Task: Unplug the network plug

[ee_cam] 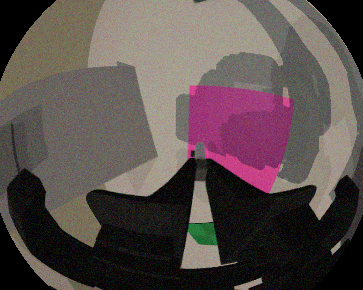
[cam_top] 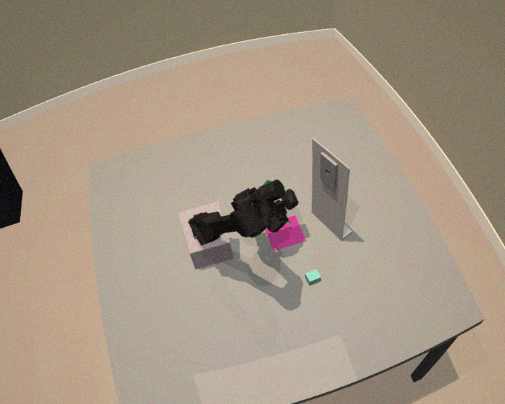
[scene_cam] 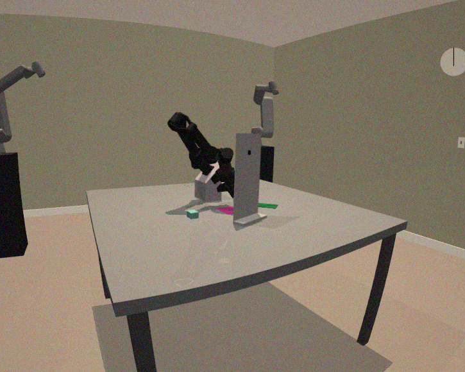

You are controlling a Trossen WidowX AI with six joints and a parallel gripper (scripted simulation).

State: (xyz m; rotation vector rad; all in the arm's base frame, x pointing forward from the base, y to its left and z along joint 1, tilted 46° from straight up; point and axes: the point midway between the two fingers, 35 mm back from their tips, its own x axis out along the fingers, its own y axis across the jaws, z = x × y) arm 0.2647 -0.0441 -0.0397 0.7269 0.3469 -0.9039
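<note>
My gripper tip is 1 cm past the magenta square and 6 cm above it. From my gripper tip the other things lie so: grey panel 15 cm ahead, 2 cm to the right, 11 cm above; then green patch 1 cm behind, 20 cm to the left, 6 cm below; then grey plug right at my gripper tip.
</note>
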